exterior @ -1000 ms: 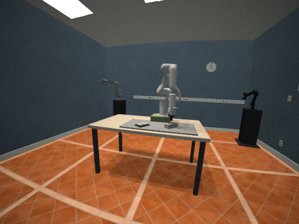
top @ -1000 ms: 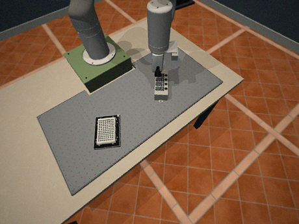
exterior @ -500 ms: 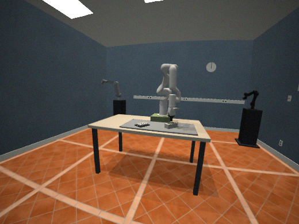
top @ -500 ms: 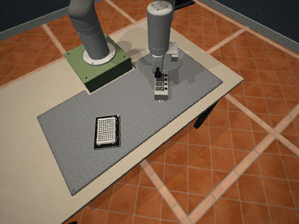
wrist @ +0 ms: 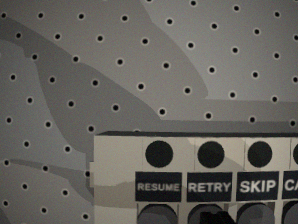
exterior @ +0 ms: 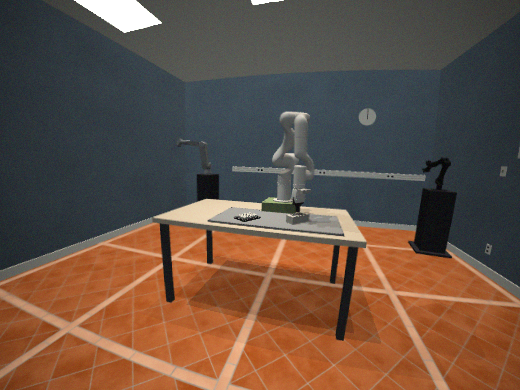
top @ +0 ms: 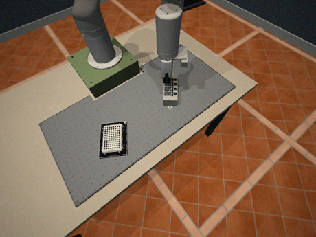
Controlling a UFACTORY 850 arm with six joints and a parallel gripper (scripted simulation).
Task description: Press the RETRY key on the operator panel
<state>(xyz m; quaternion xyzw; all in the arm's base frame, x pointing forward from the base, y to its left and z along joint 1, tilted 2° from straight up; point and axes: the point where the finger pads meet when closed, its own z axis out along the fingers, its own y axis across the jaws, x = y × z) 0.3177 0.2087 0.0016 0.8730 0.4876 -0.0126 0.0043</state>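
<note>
The operator panel lies 10 mm ahead of my hand, 10 mm to the right of it and 50 mm below it. The rest, counted from my hand: white well plate: 120 mm ahead, 350 mm to the right, 70 mm below.
</note>
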